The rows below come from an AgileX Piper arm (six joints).
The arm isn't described. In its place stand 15 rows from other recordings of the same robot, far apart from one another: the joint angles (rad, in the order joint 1, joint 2, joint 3, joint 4, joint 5, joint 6), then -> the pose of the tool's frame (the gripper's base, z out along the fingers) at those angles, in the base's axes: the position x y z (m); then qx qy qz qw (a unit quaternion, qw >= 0).
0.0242 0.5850 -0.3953 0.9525 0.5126 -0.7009 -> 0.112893 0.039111 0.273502 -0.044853 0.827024 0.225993 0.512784
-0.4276 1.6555 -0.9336 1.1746 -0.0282 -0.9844 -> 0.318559 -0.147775 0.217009 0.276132 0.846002 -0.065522 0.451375
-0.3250 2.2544 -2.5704 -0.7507 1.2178 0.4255 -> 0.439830 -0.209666 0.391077 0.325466 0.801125 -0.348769 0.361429
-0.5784 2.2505 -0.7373 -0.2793 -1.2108 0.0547 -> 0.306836 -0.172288 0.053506 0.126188 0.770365 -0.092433 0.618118
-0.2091 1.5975 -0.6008 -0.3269 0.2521 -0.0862 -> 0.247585 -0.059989 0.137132 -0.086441 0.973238 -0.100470 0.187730
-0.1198 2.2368 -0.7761 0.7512 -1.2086 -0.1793 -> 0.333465 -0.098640 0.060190 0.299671 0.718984 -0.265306 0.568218
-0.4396 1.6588 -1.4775 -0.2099 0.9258 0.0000 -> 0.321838 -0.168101 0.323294 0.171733 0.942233 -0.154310 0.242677
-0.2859 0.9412 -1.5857 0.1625 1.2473 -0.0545 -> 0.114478 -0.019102 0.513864 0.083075 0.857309 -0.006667 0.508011
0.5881 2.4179 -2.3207 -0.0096 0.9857 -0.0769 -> 0.447724 0.297670 0.224175 -0.314332 0.905950 0.067262 0.275547
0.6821 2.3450 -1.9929 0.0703 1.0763 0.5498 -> 0.379589 0.315527 0.165060 -0.052629 0.991494 0.092779 0.074582
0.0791 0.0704 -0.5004 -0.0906 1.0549 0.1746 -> 0.006642 -0.006658 0.278154 0.041491 0.867645 0.017496 0.495141
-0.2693 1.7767 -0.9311 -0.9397 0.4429 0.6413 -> 0.316041 -0.119893 0.161794 0.056278 0.948322 -0.231000 0.210137
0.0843 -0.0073 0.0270 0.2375 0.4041 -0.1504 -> 0.050953 0.012754 0.169348 -0.033357 0.811492 0.081982 0.577622
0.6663 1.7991 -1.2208 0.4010 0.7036 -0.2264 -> 0.275588 0.245914 0.209947 -0.302729 0.922377 0.191205 0.144974
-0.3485 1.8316 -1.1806 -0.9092 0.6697 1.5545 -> 0.337779 -0.170146 0.203015 0.550768 0.753204 -0.183387 0.309366
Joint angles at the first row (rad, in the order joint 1, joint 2, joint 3, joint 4, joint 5, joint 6):
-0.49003 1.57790 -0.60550 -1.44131 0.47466 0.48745
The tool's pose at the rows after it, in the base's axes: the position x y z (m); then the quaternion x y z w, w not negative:
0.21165 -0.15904 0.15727 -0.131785 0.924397 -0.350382 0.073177
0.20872 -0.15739 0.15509 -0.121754 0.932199 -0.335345 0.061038
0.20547 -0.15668 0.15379 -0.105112 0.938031 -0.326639 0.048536
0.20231 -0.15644 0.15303 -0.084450 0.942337 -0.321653 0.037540
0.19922 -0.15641 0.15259 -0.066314 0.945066 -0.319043 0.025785
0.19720 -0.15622 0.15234 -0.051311 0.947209 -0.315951 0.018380
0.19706 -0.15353 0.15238 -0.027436 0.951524 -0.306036 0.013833
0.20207 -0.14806 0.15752 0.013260 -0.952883 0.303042 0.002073
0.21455 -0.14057 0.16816 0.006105 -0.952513 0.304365 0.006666
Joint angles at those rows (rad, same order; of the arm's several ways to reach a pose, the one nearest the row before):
-0.49002 1.57790 -0.60551 -1.37984 0.47314 0.44075
-0.49003 1.57792 -0.60550 -1.28716 0.48377 0.37277
-0.49001 1.57792 -0.60550 -1.22121 0.50740 0.33989
-0.49005 1.57791 -0.60549 -1.17536 0.53488 0.33306
-0.49001 1.57792 -0.60550 -1.14117 0.56428 0.33121
-0.49002 1.57791 -0.60643 -1.11300 0.58428 0.33117
-0.48021 1.57789 -0.61313 -1.05224 0.60773 0.32862
-0.44221 1.57791 -0.64378 -0.97507 0.67968 0.29964
-0.38710 1.57791 -0.69976 -0.90654 0.75641 0.27405

